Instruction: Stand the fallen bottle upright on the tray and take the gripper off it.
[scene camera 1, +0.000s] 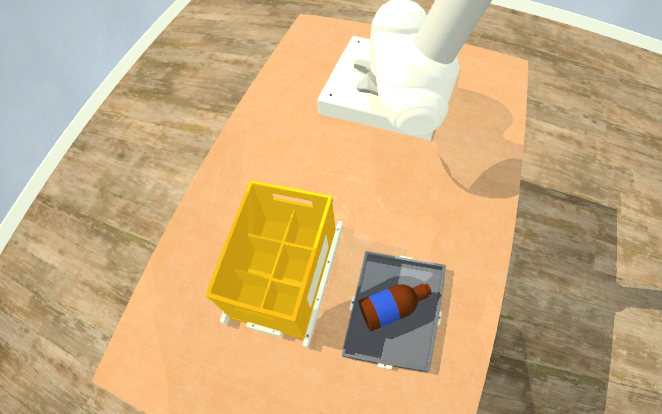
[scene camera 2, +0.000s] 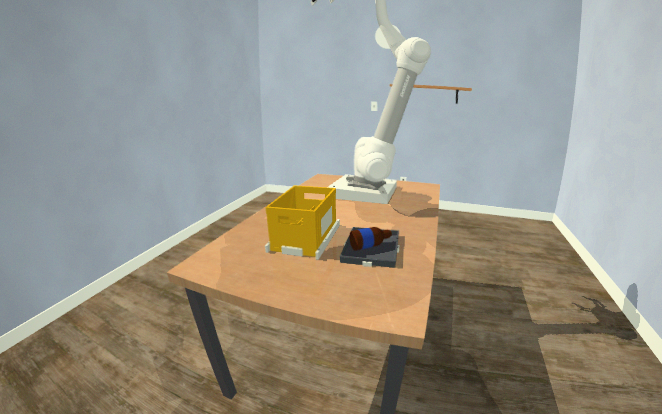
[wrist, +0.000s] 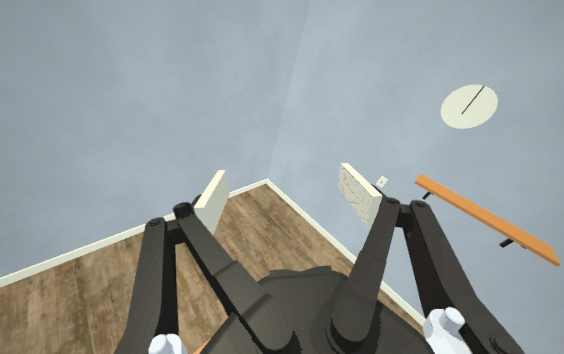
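Pixels of known places: gripper, fingertip midpoint: (scene camera 2: 321, 2) (wrist: 284, 178); arm's base, link origin: (scene camera 2: 367, 184).
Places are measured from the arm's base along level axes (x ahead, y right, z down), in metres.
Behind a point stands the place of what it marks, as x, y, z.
A brown bottle (scene camera 1: 389, 306) {0.643, -0.240, -0.026} (scene camera 2: 369, 238) {0.662, -0.255, -0.005} with a blue label lies on its side on the grey tray (scene camera 1: 407, 352) {0.704, -0.316, 0.047} (scene camera 2: 372, 261) {0.745, -0.299, 0.035}. In scene camera 1 its neck points right and slightly up, and its base is near the tray's left wall. My gripper (wrist: 284, 178) {-0.136, 0.347, -1.132} is open in the wrist view, with its two pale pads wide apart and no thing between them. It is high up and well away from the bottle; at the top edge of scene camera 2 small dark tips show. The bottle does not show in the wrist view.
A yellow crate (scene camera 1: 225, 250) {0.705, 0.097, -0.122} (scene camera 2: 292, 235) {0.787, -0.011, -0.023} with compartments stands left of the tray, with white rails (scene camera 1: 324, 282) {0.637, -0.082, 0.023} at its foot. The arm's white base (scene camera 1: 350, 102) {0.144, 0.081, -0.007} (scene camera 2: 362, 192) {0.150, -0.028, 0.001} stands at the table's far end. A wall shelf (scene camera 2: 440, 87) (wrist: 485, 217) shows behind.
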